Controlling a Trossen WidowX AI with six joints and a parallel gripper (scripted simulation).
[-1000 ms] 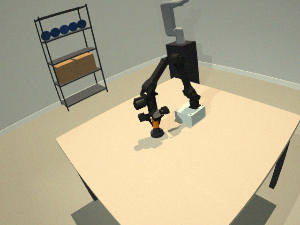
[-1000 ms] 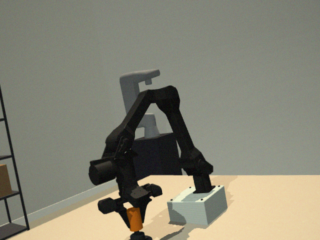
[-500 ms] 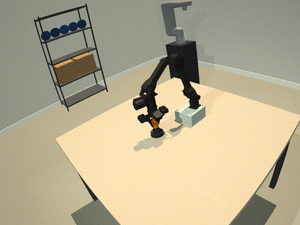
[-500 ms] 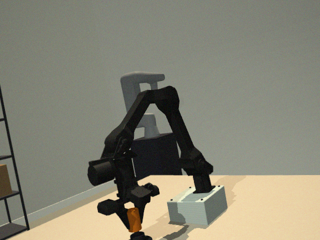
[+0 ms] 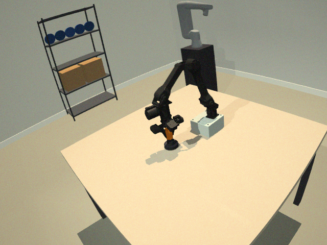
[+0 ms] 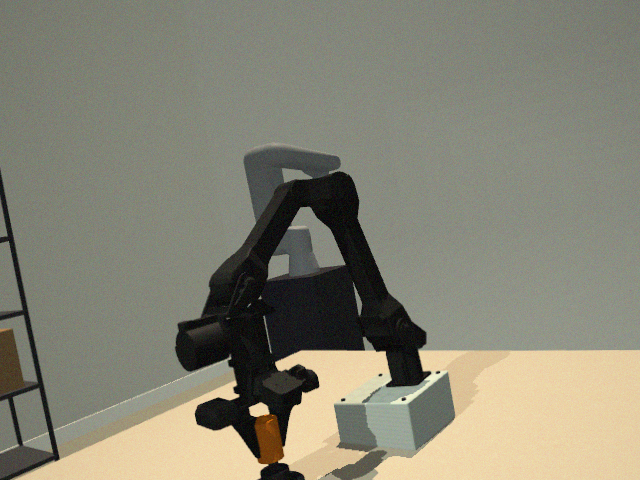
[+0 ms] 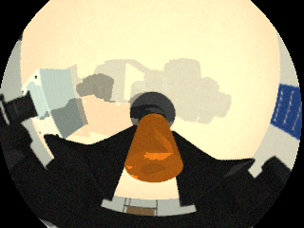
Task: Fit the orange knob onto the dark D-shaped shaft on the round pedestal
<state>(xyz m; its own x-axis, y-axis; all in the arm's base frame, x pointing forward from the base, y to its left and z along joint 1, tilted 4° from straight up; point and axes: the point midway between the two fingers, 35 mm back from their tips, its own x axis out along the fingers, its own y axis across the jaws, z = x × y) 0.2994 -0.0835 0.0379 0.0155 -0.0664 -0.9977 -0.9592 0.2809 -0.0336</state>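
Right now the orange knob is 2 cm above my gripper tip. From my gripper tip the other things lie so: dark round pedestal: 4 cm below.
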